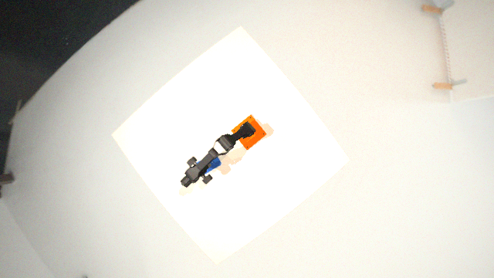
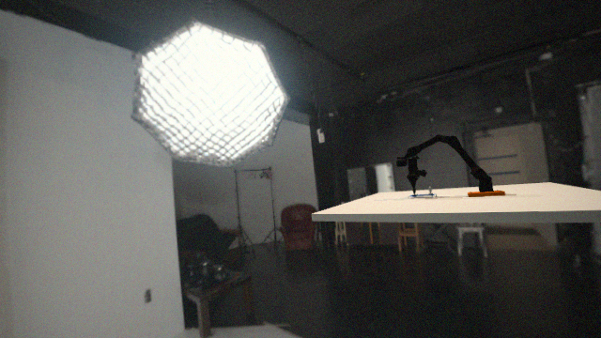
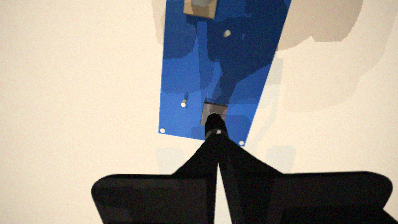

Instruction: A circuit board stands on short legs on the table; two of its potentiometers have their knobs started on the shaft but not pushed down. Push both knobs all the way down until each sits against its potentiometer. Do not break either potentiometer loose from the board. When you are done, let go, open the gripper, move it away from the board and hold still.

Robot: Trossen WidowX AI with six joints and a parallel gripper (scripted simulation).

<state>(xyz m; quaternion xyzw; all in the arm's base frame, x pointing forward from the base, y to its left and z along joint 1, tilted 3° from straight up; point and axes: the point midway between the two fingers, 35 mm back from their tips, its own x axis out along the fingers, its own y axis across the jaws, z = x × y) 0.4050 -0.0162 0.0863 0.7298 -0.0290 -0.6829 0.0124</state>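
The grey potentiometer is 2 cm below my gripper tip. Round my gripper tip: pale grey knob 10 cm behind, 1 cm to the right, 1 cm below.
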